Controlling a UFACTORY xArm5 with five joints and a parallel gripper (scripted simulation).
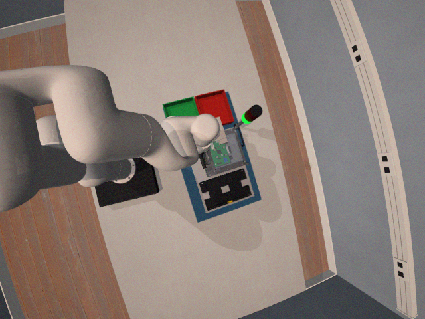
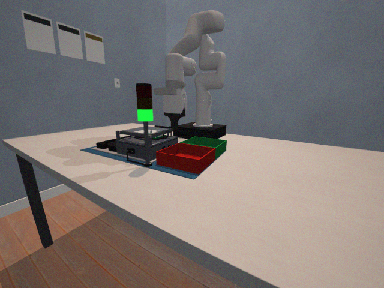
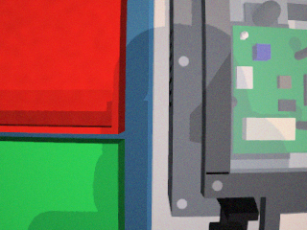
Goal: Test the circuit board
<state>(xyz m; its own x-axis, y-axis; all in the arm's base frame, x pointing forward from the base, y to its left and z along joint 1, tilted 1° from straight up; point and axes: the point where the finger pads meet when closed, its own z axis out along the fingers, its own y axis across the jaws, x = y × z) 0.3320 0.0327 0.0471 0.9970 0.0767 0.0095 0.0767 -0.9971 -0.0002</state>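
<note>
Right now the black block is 20 mm below my hand and 20 mm ahead of it. Round my hand: red bin (150 mm to the left, 120 mm ahead, 90 mm below); green bin (130 mm to the left, 90 mm below, 30 mm behind); green circuit board (90 mm ahead, 60 mm to the right, 40 mm below).
</note>
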